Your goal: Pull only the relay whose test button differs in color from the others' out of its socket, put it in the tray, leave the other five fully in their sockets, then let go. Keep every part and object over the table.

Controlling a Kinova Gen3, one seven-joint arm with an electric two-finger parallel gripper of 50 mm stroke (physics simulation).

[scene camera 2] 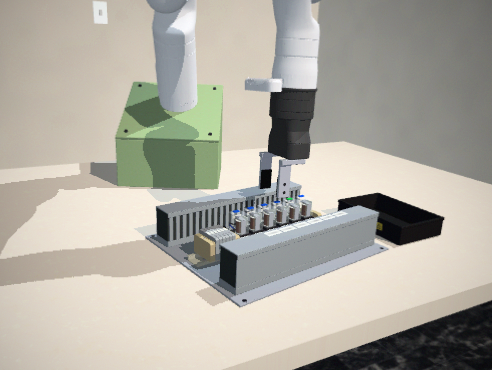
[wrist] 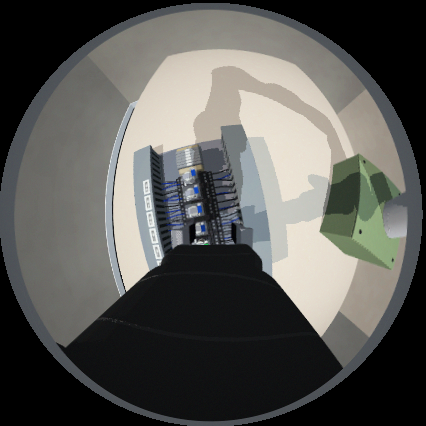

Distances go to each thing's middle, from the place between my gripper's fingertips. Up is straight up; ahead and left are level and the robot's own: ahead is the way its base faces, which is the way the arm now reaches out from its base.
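Scene:
Grey plate [scene camera 2: 210, 273]: 80 mm below my hand, 20 mm ahead of it and 30 mm to the right of it.

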